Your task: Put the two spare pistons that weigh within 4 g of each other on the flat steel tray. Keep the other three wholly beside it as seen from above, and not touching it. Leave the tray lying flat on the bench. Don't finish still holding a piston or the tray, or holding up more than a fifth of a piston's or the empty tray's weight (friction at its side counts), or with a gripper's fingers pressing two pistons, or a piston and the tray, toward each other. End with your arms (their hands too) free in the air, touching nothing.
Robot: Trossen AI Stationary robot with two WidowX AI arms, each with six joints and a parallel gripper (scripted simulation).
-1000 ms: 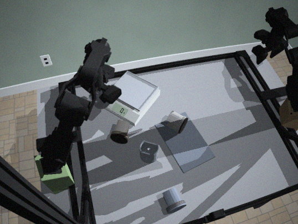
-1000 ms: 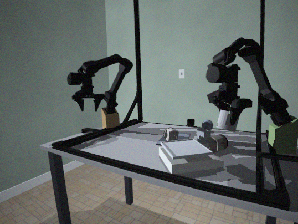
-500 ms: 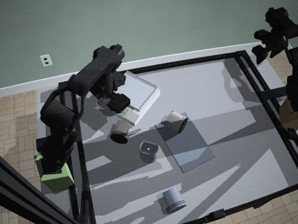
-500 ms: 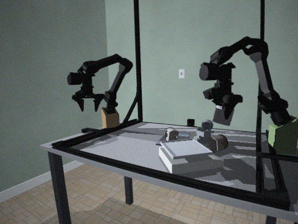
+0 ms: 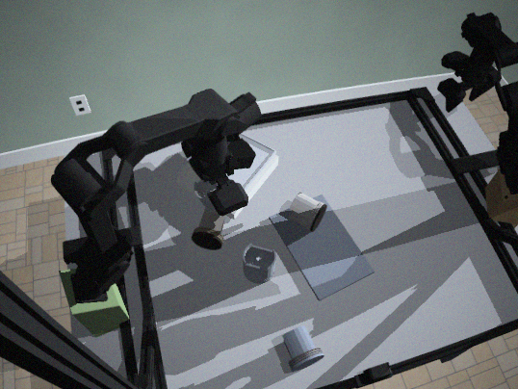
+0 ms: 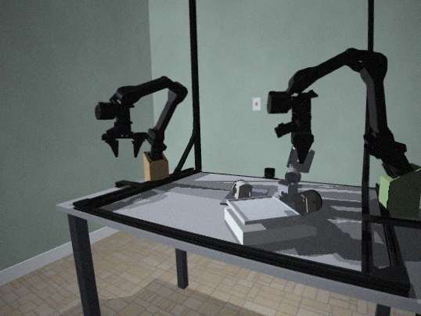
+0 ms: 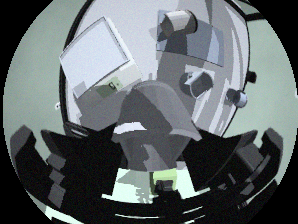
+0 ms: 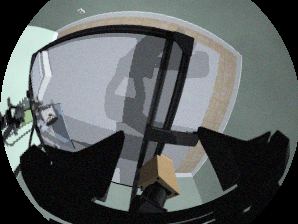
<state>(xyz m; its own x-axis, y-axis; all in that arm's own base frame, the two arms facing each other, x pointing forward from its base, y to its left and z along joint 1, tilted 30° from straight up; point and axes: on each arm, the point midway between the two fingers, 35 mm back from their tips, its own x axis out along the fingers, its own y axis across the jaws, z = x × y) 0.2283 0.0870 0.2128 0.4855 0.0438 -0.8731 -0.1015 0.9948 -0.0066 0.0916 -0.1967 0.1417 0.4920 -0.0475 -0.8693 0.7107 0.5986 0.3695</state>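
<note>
Right now my left hand is 9 cm past the flat steel tray, 22 cm to the left of it and 20 cm above it. Also, from my left hand: white scale 17 cm ahead, 7 cm to the right, 15 cm below.
</note>
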